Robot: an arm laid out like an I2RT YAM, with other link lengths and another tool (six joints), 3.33 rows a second.
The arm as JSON. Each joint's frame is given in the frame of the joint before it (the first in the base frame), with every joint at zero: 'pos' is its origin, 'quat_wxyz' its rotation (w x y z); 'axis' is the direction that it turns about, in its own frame. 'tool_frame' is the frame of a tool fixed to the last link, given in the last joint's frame.
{
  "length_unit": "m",
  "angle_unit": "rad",
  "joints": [
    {
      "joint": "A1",
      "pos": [
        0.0,
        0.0,
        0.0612
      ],
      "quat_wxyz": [
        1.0,
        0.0,
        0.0,
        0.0
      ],
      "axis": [
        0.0,
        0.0,
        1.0
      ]
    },
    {
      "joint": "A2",
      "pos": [
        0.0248,
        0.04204,
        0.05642
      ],
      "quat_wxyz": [
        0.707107,
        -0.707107,
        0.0,
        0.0
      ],
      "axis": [
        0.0,
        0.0,
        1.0
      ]
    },
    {
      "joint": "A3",
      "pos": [
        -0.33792,
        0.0,
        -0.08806
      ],
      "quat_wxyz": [
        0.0,
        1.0,
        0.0,
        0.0
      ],
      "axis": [
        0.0,
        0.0,
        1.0
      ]
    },
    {
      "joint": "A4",
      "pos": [
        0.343,
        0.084,
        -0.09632
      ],
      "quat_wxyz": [
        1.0,
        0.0,
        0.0,
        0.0
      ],
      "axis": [
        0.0,
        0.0,
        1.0
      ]
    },
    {
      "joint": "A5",
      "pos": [
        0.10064,
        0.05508,
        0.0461
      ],
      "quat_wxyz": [
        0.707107,
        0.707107,
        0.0,
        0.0
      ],
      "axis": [
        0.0,
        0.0,
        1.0
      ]
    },
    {
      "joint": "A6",
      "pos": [
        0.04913,
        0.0,
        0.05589
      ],
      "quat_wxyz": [
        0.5,
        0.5,
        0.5,
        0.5
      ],
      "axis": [
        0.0,
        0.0,
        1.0
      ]
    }
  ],
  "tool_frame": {
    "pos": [
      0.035,
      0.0,
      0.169
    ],
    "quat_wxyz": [
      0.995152,
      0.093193,
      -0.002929,
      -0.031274
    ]
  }
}
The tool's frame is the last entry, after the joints.
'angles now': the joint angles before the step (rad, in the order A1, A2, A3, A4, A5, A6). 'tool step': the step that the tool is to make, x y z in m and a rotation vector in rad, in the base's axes. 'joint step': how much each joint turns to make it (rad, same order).
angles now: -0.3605 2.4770 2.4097 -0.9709 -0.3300 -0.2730
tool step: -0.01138 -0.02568 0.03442 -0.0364 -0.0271 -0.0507
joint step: -0.0256 -0.0490 -0.0040 -0.0037 0.0336 0.0092
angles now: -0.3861 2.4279 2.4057 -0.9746 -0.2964 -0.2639
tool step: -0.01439 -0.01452 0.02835 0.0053 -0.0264 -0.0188
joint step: -0.0286 -0.0505 -0.0180 -0.0102 -0.0181 0.0002
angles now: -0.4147 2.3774 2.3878 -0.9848 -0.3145 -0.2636
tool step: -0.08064 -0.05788 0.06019 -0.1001 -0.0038 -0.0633
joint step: -0.1007 -0.2201 -0.1984 0.0026 0.0507 -0.0843
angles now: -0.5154 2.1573 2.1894 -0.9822 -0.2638 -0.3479
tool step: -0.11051 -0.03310 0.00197 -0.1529 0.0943 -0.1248
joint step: -0.0661 -0.2807 -0.3885 0.0972 0.1806 -0.0564
